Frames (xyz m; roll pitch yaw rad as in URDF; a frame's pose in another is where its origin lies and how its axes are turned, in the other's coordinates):
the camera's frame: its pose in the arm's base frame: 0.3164 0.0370 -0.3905 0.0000 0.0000 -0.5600
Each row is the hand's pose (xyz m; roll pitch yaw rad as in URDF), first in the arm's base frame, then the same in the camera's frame.
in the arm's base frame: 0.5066 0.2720 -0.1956 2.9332 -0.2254 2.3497
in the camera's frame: 0.0363 0.3001 0.1949 2.9332 -0.2254 2.9097
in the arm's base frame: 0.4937 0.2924 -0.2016 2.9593 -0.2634 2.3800
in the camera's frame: 0.0146 0.3106 0.1889 2.9593 -0.2634 2.9400
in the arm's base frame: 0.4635 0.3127 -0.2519 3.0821 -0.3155 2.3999
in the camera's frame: -0.0218 0.3117 0.1386 3.0821 -0.3155 2.9599
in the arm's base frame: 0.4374 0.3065 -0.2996 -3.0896 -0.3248 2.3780
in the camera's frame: -0.0406 0.2926 0.0909 -3.0896 -0.3248 2.9380
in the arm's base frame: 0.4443 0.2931 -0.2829 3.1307 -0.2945 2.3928
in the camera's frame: -0.0277 0.2849 0.1076 3.1307 -0.2945 2.9528
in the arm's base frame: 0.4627 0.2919 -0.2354 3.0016 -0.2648 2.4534
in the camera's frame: -0.0114 0.2937 0.1551 3.0016 -0.2648 3.0134
